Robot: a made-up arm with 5 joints.
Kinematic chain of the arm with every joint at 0, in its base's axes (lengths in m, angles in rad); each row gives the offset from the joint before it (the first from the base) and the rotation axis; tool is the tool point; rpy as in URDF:
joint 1: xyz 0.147 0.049 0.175 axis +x
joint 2: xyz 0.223 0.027 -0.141 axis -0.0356 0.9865 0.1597
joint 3: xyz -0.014 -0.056 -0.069 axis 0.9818 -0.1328 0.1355
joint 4: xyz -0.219 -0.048 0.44 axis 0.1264 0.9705 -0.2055
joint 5: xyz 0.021 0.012 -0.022 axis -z
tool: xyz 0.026 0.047 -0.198 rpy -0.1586 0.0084 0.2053
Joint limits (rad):
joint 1: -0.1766..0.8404
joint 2: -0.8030..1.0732
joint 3: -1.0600..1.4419
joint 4: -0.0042..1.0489
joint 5: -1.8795..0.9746
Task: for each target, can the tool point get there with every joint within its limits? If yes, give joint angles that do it. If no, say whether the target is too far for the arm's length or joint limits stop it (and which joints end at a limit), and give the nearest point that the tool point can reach.
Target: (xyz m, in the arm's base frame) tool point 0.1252 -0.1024 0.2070
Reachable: yes | joints 0.0455 0.2582 0.5679 0.4235 -0.1205
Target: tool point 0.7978 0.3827 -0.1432
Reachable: no: joint limits stop it (at a limit: joint 1, joint 2, joint 3, joint 4, joint 5) | nearest point 0.3102 0.1444 -0.2269 | short by 0.549 m
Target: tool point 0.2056 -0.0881 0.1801
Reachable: yes | joints 0.5362 0.4340 0.3780 0.2856 0.1234
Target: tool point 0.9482 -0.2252 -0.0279
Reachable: no: joint limits stop it (at a limit: joint 1, joint 2, joint 4, joint 5) | nearest point 0.4227 -0.0833 0.1065 | short by 0.561 m
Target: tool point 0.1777 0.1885 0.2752
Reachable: yes | joints 0.5465 0.3735 -0.8277 0.3143 -0.2645
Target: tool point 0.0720 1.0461 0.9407
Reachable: no: too far | nearest point 0.0919 0.5371 0.2787 | short by 0.835 m
